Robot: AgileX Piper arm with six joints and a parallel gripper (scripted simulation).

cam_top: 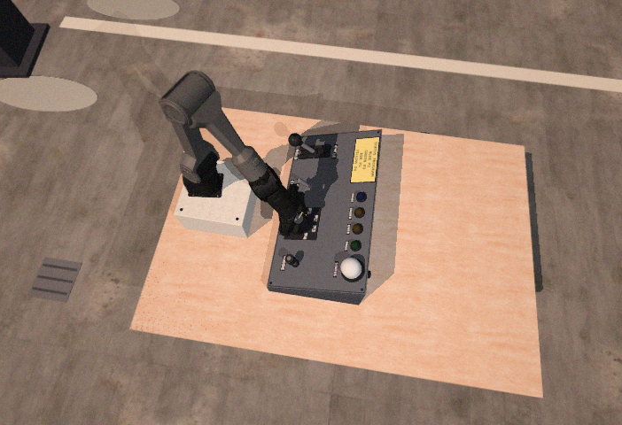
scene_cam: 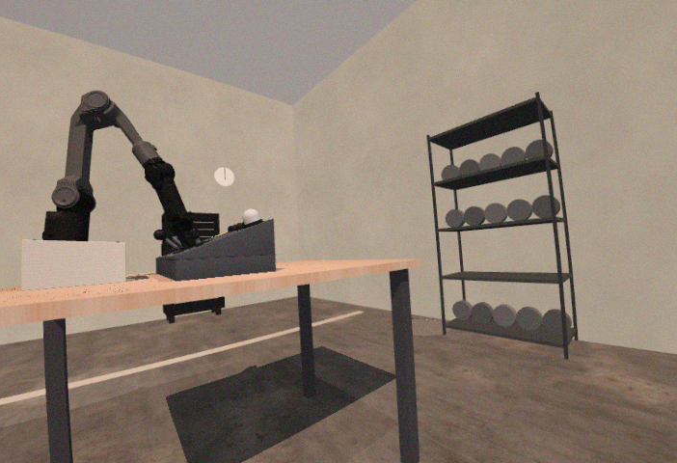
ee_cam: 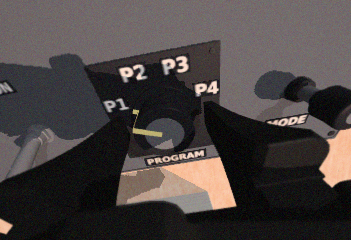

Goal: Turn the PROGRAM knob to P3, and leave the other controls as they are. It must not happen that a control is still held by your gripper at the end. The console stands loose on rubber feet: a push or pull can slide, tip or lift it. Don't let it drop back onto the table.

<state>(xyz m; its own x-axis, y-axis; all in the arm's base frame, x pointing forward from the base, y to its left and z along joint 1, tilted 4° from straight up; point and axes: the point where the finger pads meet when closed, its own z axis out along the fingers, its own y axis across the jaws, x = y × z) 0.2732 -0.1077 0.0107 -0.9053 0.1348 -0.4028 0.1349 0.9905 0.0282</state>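
My gripper is now 10 mm to the right of the black program knob and 10 mm short of it. From my hand the other things lie so: mode switch 120 mm to the right, 20 mm behind, 10 mm above; check toggle 120 mm to the left, 10 mm ahead; cycle lever 240 mm to the left, 10 mm ahead, 10 mm above.
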